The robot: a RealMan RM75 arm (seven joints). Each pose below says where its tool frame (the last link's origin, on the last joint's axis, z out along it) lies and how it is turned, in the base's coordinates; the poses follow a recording.
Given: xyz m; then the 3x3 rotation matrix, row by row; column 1 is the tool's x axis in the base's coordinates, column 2 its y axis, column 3 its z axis. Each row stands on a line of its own.
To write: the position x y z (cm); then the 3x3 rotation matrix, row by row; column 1 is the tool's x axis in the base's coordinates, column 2 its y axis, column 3 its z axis. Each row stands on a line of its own. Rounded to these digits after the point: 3 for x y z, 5 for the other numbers.
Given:
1:
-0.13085 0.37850 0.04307
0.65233 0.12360 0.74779
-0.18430 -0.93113 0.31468
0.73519 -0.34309 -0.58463
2:
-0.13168 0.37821 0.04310
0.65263 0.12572 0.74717
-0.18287 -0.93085 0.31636
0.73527 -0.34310 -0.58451
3:
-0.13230 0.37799 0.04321
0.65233 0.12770 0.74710
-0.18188 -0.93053 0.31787
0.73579 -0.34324 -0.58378
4:
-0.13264 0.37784 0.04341
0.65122 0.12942 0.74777
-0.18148 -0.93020 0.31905
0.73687 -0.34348 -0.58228
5:
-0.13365 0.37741 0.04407
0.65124 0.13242 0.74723
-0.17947 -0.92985 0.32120
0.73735 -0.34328 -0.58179
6:
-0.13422 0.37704 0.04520
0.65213 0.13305 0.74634
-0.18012 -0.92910 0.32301
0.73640 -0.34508 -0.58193
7:
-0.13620 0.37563 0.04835
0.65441 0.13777 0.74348
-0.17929 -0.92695 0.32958
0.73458 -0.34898 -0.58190
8:
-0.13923 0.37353 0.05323
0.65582 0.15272 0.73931
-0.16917 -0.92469 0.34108
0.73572 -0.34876 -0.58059
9:
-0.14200 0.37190 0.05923
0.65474 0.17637 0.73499
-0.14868 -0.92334 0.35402
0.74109 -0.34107 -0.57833
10:
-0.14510 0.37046 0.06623
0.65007 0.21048 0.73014
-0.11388 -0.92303 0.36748
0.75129 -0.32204 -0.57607
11:
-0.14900 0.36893 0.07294
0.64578 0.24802 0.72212
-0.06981 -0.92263 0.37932
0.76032 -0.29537 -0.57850
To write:
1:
-13.085 37.850 4.307
0.65233 0.12360 0.74779
-0.18430 -0.93113 0.31468
0.73519 -0.34309 -0.58463

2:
-13.168 37.821 4.310
0.65263 0.12572 0.74717
-0.18287 -0.93085 0.31636
0.73527 -0.34310 -0.58451

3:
-13.230 37.799 4.321
0.65233 0.12770 0.74710
-0.18188 -0.93053 0.31787
0.73579 -0.34324 -0.58378

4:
-13.264 37.784 4.341
0.65122 0.12942 0.74777
-0.18148 -0.93020 0.31905
0.73687 -0.34348 -0.58228

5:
-13.365 37.741 4.407
0.65124 0.13242 0.74723
-0.17947 -0.92985 0.32120
0.73735 -0.34328 -0.58179

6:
-13.422 37.704 4.520
0.65213 0.13305 0.74634
-0.18012 -0.92910 0.32301
0.73640 -0.34508 -0.58193

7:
-13.620 37.563 4.835
0.65441 0.13777 0.74348
-0.17929 -0.92695 0.32958
0.73458 -0.34898 -0.58190

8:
-13.923 37.353 5.323
0.65582 0.15272 0.73931
-0.16917 -0.92469 0.34108
0.73572 -0.34876 -0.58059

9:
-14.200 37.190 5.923
0.65474 0.17637 0.73499
-0.14868 -0.92334 0.35402
0.74109 -0.34107 -0.57833

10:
-14.510 37.046 6.623
0.65007 0.21048 0.73014
-0.11388 -0.92303 0.36748
0.75129 -0.32204 -0.57607

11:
-14.900 36.893 7.294
0.64578 0.24802 0.72212
-0.06981 -0.92263 0.37932
0.76032 -0.29537 -0.57850

